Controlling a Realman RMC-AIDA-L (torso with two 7-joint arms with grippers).
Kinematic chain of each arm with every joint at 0, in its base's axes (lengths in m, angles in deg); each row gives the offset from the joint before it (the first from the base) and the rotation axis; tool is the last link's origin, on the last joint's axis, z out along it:
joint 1: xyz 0 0 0.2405 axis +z
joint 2: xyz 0 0 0 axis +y
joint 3: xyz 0 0 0.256 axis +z
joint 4: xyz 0 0 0 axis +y
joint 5: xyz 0 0 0.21 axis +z
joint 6: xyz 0 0 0 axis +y
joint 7: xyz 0 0 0.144 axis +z
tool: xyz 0 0 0
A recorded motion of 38 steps. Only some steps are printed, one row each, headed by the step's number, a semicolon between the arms.
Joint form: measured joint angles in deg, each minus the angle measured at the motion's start. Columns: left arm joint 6, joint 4, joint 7, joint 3, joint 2, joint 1, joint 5; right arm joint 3, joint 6, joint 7, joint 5, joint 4, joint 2, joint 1.
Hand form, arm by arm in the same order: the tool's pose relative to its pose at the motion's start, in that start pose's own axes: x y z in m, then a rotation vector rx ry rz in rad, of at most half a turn. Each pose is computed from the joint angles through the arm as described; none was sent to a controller.
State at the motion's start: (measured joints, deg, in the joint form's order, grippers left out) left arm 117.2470 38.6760 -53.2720 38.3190 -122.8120 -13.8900 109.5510; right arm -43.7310 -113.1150 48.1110 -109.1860 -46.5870 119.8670 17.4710
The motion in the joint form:
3: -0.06 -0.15 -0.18 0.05 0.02 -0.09 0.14; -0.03 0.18 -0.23 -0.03 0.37 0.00 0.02
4: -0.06 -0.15 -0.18 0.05 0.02 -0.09 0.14; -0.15 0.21 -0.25 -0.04 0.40 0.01 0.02
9: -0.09 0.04 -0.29 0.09 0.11 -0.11 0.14; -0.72 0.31 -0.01 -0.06 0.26 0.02 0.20
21: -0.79 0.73 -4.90 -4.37 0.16 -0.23 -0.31; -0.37 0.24 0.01 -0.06 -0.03 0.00 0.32
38: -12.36 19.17 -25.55 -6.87 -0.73 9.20 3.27; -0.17 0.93 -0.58 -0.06 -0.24 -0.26 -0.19
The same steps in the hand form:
3: -0.0004 0.0000 0.0004 -0.0024 -0.0014 -0.0054; 0.0009 0.0004 0.0005 0.0013 -0.0008 0.0015
4: -0.0004 0.0000 0.0004 -0.0024 -0.0014 -0.0054; 0.0011 0.0006 0.0009 -0.0005 -0.0005 0.0019
9: 0.0001 -0.0006 -0.0002 -0.0025 -0.0051 -0.0039; 0.0007 -0.0001 0.0027 -0.0111 0.0021 0.0021
21: 0.0045 -0.0090 -0.0099 0.0836 0.0113 -0.0560; -0.0003 -0.0015 0.0018 -0.0071 0.0032 -0.0041
38: -0.0027 -0.0100 -0.0747 0.4502 -0.2538 -0.2951; 0.0018 -0.0015 -0.0022 0.0105 0.0189 -0.0119

